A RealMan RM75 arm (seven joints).
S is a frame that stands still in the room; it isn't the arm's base.
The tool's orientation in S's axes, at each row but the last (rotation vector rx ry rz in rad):
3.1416, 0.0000, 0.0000
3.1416, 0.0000, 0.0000
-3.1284, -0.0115, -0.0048
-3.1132, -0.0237, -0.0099
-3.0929, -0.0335, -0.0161
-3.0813, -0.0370, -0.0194
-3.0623, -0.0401, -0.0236
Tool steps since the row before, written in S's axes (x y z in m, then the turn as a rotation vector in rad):
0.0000, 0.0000, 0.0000, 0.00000, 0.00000, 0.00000
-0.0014, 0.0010, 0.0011, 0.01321, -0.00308, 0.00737
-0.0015, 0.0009, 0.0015, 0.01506, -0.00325, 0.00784
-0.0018, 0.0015, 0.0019, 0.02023, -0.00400, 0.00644
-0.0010, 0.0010, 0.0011, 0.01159, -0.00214, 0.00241
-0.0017, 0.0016, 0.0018, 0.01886, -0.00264, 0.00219
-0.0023, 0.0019, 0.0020, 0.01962, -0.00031, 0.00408
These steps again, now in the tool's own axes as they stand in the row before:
0.0000, 0.0000, 0.0000, 0.00000, 0.00000, 0.00000
-0.0014, -0.0010, -0.0011, 0.01321, 0.00308, -0.00737
-0.0015, -0.0009, -0.0015, 0.01506, 0.00326, -0.00784
-0.0018, -0.0016, -0.0019, 0.02021, 0.00413, -0.00643
-0.0010, -0.0011, -0.0011, 0.01157, 0.00227, -0.00240
-0.0016, -0.0017, -0.0017, 0.01882, 0.00296, -0.00212
-0.0022, -0.0021, -0.0019, 0.01967, 0.00051, -0.00381

